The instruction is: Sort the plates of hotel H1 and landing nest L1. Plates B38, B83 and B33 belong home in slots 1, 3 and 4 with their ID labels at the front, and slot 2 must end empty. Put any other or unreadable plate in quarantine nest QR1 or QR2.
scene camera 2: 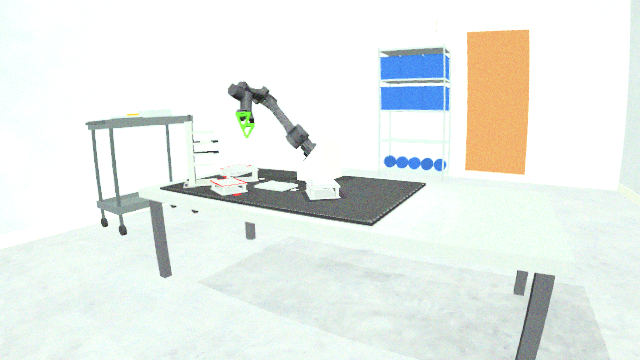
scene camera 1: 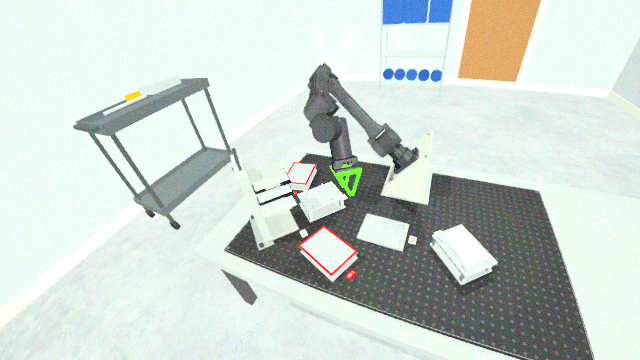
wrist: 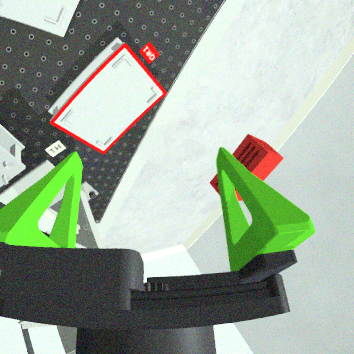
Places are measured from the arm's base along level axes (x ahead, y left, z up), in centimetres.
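Pixels of known places: gripper, fingertip midpoint: (scene camera 2: 245, 133) (scene camera 1: 348, 191) (wrist: 147, 154); arm's base, link origin: (scene camera 2: 315, 155) (scene camera 1: 407, 161).
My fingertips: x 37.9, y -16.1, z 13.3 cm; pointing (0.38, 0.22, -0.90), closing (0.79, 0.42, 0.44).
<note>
For each thing: its top centre in the pictures, then the offset to it from my fingertips. "pt": a spot on its surface instead.
- Red-rimmed nest QR1, top centre: (wrist: 112, 106) (scene camera 1: 327, 247) (scene camera 2: 227, 180) dy -6.3, dx +6.2, dz -20.6 cm
- red-rimmed nest, top centre: (scene camera 1: 299, 171) (scene camera 2: 236, 166) dy -32.5, dx -31.7, dz -20.6 cm
- white nest, top centre: (scene camera 1: 319, 192) (scene camera 2: 241, 165) dy -16.3, dx -16.2, dz -17.6 cm
- flat white piece, surface spot: (scene camera 1: 383, 231) pt dy +10.5, dx -7.5, dz -24.0 cm
- raised white stack, top centre: (scene camera 1: 464, 245) (scene camera 2: 321, 179) dy +36.1, dx -3.1, dz -18.8 cm
Hotel H1 (scene camera 1: 245, 195) (scene camera 2: 189, 155) stands at the mat's left end; two of its middle levels show dark edges, but I cannot read plate IDs. Its H1 tag (wrist: 55, 148) shows in the wrist view. Red-rimmed nest QR1 (scene camera 1: 328, 251) (scene camera 2: 228, 183) (wrist: 107, 97) has a plain white top with corner marks. Another red-rimmed nest (scene camera 1: 301, 173) (scene camera 2: 239, 166) is behind the hotel. A white nest (scene camera 1: 322, 200), a flat white piece (scene camera 1: 383, 231) and a raised white stack (scene camera 1: 464, 252) also stand on the mat; which is L1 is unreadable. My gripper (scene camera 1: 348, 184) (scene camera 2: 246, 134) (wrist: 147, 154) is open and empty, above the mat.
A cream slanted panel (scene camera 1: 417, 185) stands by the arm's base. A grey cart (scene camera 1: 100, 125) (scene camera 2: 140, 120) is left of the table. A red object (wrist: 267, 155) is partly behind the right finger in the wrist view. The table's front edge (scene camera 1: 350, 320) runs beyond QR1.
</note>
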